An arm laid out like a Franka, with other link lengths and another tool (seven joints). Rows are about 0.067 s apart.
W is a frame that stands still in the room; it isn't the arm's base.
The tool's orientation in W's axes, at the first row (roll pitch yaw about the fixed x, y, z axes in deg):
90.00, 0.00, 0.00
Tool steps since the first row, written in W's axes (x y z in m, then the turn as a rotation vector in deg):
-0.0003, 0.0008, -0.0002, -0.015, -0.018, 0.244
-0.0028, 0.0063, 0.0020, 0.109, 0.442, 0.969
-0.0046, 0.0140, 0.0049, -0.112, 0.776, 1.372
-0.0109, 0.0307, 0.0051, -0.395, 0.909, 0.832
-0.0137, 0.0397, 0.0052, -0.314, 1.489, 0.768
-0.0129, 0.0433, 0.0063, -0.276, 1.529, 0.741
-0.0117, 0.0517, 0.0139, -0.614, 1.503, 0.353
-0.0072, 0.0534, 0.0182, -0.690, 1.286, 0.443
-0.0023, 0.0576, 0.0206, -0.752, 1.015, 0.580
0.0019, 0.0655, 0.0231, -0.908, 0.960, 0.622
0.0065, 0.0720, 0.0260, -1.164, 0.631, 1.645
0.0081, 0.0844, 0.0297, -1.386, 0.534, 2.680
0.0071, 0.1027, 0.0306, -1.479, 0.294, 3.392
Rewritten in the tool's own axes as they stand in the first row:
-0.0003, -0.0002, -0.0008, -0.015, 0.244, 0.018
-0.0028, 0.0020, -0.0063, 0.109, 0.969, -0.442
-0.0046, 0.0049, -0.0140, -0.112, 1.372, -0.776
-0.0109, 0.0051, -0.0307, -0.395, 0.832, -0.909
-0.0137, 0.0052, -0.0397, -0.314, 0.768, -1.489
-0.0129, 0.0063, -0.0433, -0.276, 0.741, -1.529
-0.0117, 0.0139, -0.0517, -0.614, 0.353, -1.503
-0.0072, 0.0182, -0.0534, -0.690, 0.443, -1.286
-0.0023, 0.0206, -0.0576, -0.752, 0.580, -1.015
0.0019, 0.0231, -0.0655, -0.908, 0.622, -0.960
0.0065, 0.0260, -0.0720, -1.164, 1.645, -0.631
0.0081, 0.0297, -0.0844, -1.386, 2.680, -0.534
0.0071, 0.0306, -0.1027, -1.479, 3.392, -0.294

